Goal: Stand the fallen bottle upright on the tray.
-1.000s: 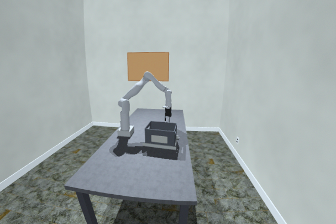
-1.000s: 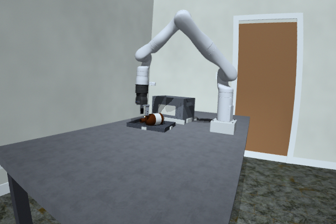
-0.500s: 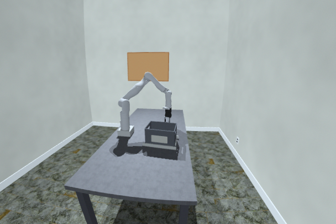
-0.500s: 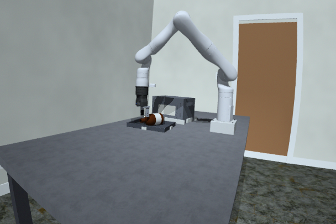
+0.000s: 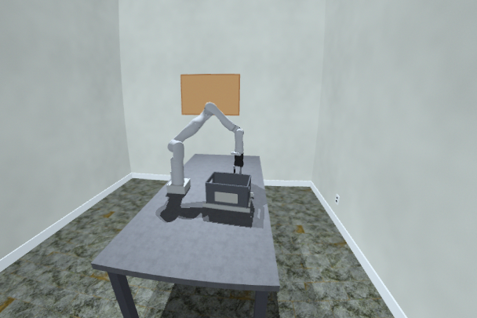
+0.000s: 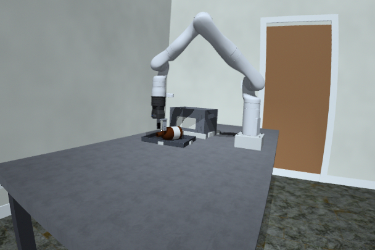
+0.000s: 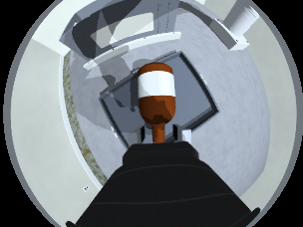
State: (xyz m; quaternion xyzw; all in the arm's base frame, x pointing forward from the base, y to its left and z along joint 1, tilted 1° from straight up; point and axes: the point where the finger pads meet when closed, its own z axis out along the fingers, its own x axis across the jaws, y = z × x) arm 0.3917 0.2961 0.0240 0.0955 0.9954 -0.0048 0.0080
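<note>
My hand is 10 mm past the bottle, 50 mm to the left of it and 40 mm above it. Also, from my hand: tray 20 mm behind, 50 mm to the right, 70 mm below; then crate 30 mm ahead, 340 mm to the right.
</note>
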